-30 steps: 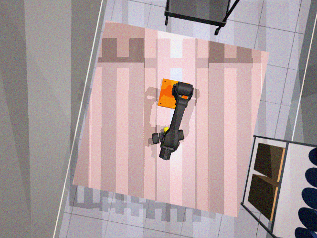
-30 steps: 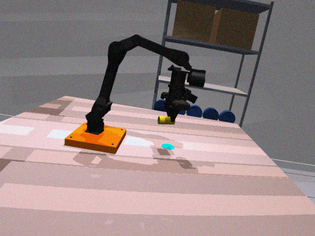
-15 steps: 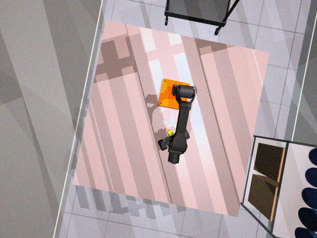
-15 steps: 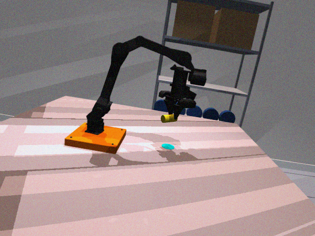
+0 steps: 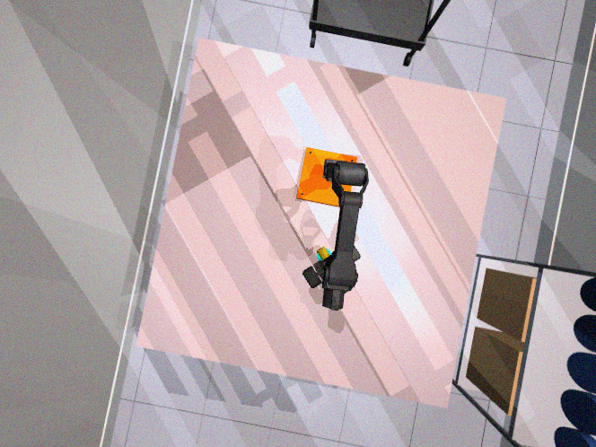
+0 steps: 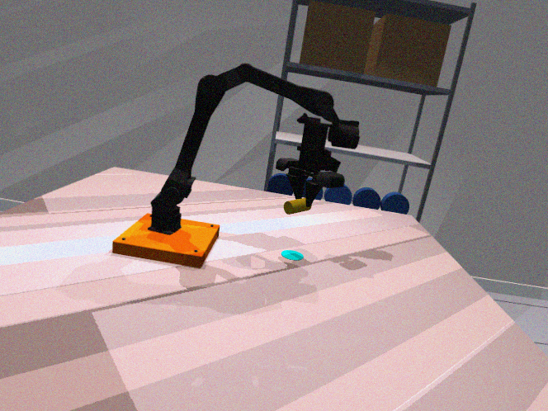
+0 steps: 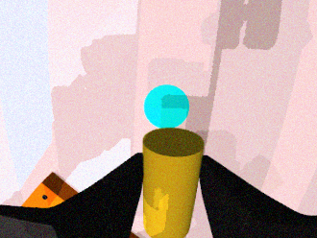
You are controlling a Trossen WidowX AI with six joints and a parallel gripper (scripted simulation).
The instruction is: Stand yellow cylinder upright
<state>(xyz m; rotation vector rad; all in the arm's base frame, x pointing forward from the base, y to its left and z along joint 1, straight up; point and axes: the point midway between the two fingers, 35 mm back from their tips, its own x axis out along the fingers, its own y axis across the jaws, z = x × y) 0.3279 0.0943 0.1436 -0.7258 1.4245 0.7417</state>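
My gripper tip is 140 mm above the cyan circle. The rest, counted from my gripper tip: yellow cylinder: 10 mm behind, 20 mm to the right.
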